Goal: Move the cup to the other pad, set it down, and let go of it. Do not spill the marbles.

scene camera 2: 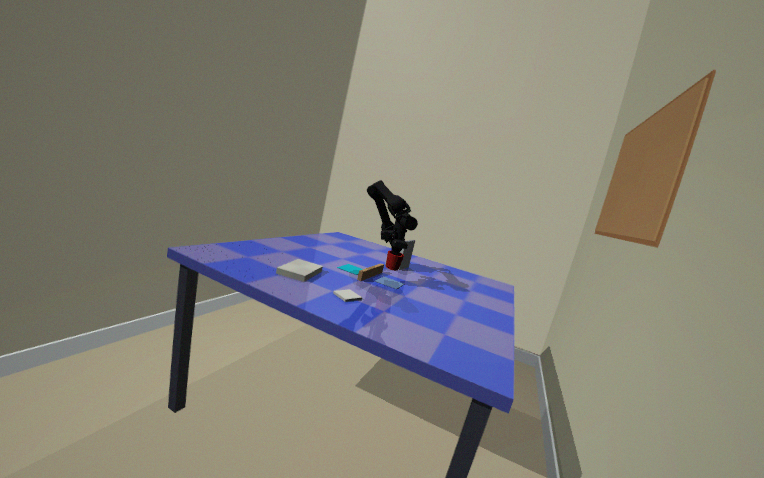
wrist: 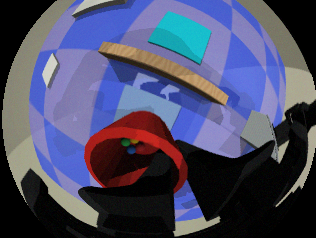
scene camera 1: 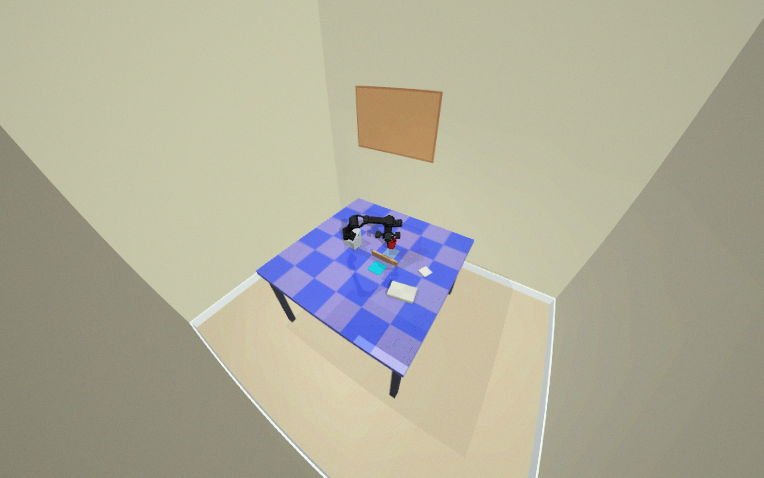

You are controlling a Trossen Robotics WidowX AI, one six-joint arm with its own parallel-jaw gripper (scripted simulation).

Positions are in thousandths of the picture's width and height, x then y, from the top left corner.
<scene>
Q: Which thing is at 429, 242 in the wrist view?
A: A wooden bar.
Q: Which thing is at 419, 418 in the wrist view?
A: A pale blue pad.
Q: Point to a turquoise pad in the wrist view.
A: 562, 141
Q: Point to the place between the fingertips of my gripper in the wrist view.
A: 543, 611
</scene>
